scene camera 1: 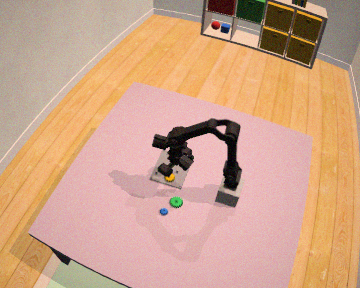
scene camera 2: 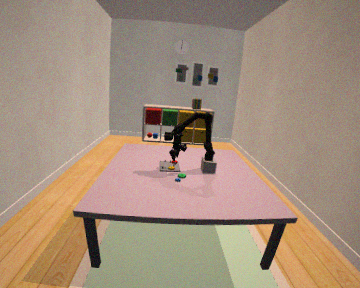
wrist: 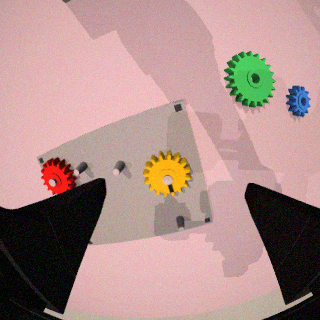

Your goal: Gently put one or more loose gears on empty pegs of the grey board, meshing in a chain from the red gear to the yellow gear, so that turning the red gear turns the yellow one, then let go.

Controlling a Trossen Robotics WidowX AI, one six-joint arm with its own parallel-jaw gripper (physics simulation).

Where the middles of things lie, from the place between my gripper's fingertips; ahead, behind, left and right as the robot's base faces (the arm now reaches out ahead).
Now: hand 80 mm above the yellow gear [wrist: 177, 168], 30 mm short of it and 10 mm to the left of it. Round my hand: red gear [wrist: 53, 168] 150 mm to the right, 80 mm below; green gear [wrist: 244, 65] 110 mm to the left, 90 mm below, 60 mm behind.
